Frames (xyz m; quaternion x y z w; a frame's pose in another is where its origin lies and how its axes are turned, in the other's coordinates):
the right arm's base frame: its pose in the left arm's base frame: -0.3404 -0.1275 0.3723 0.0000 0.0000 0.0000 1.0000
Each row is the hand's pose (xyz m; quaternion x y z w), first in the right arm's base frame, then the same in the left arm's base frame.
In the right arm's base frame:
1: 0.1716 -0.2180 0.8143 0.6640 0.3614 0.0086 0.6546
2: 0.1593 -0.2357 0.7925 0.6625 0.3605 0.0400 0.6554
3: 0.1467 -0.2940 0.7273 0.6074 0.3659 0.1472 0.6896
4: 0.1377 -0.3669 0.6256 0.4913 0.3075 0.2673 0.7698
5: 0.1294 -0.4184 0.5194 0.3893 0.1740 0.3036 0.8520
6: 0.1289 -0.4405 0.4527 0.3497 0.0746 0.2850 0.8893
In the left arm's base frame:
1: -0.1688 -0.3455 1.1866 0.6640 0.3614 0.0086 0.6546
2: -0.1811 -0.3632 1.1648 0.6625 0.3605 0.0400 0.6554
3: -0.1937 -0.4215 1.0996 0.6074 0.3659 0.1472 0.6896
4: -0.2027 -0.4944 0.9979 0.4913 0.3075 0.2673 0.7698
5: -0.2110 -0.5459 0.8917 0.3893 0.1740 0.3036 0.8520
6: -0.2115 -0.5680 0.8250 0.3497 0.0746 0.2850 0.8893

